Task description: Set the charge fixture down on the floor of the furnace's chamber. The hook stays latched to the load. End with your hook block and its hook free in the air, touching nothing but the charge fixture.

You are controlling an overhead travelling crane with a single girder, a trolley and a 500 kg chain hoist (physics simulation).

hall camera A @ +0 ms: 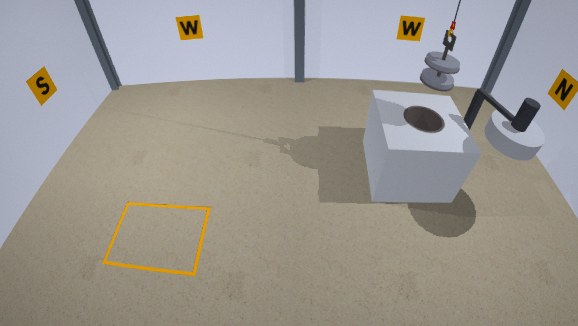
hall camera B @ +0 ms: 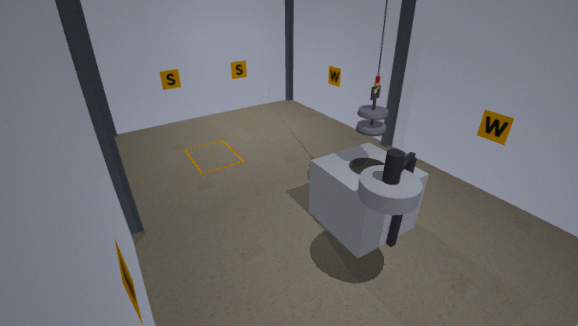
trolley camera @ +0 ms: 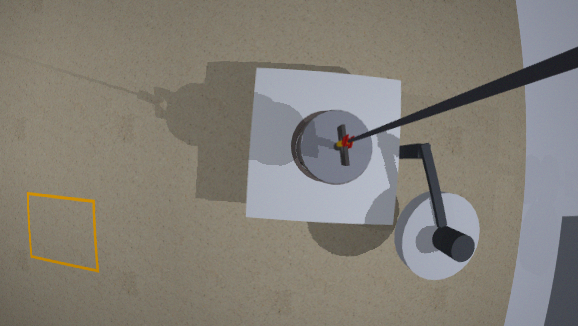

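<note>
The charge fixture (hall camera A: 442, 63) (hall camera B: 372, 112) (trolley camera: 330, 165), two grey discs on a stem with an eye plate on top, hangs slightly tilted in the air above the furnace. My hook (hall camera A: 451, 33) (hall camera B: 377, 86) (trolley camera: 342, 144), under the small red hook block, is latched in the eye plate. The white box furnace (hall camera A: 412, 175) (hall camera B: 332, 210) (trolley camera: 280, 200) stands below, with a round dark opening (hall camera A: 424, 120) (hall camera B: 365, 164) (trolley camera: 296, 150) in its top. In the trolley view the discs cover most of the opening, leaving its left rim visible. The chamber floor is hidden.
The round furnace lid (hall camera A: 515, 137) (hall camera B: 390, 196) (trolley camera: 462, 215) is swung aside on a dark arm (hall camera A: 496, 105) (trolley camera: 434, 185), with a black cylinder on top, at the furnace's north side. An orange square outline (hall camera A: 200, 240) (hall camera B: 194, 161) (trolley camera: 95, 235) is marked on the floor.
</note>
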